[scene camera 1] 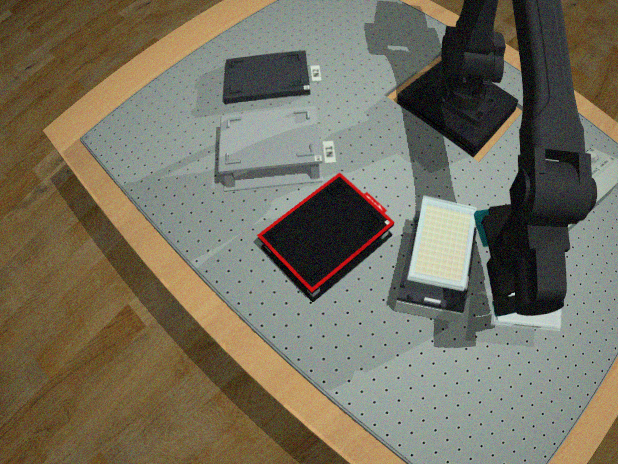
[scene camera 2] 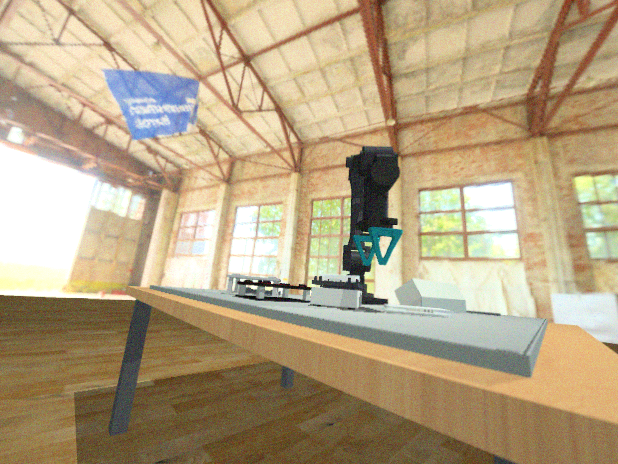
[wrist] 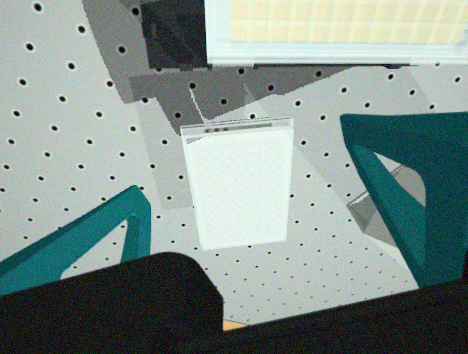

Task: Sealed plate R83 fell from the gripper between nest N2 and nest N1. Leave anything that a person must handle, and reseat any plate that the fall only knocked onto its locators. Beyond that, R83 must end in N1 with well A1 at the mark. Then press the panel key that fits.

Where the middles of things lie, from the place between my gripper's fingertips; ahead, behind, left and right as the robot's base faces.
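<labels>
Black plate with red rim [scene camera 1: 330, 230]: 25 cm to the right of my hand, 6 cm ahead of it, 6 cm below it. Well plate R83 [scene camera 1: 551, 322]: 9 cm below my hand, 7 cm to the left of it, 5 cm behind it. Going by their middles, the well plate R83 is the nearest to my hand of the things named here.
</labels>
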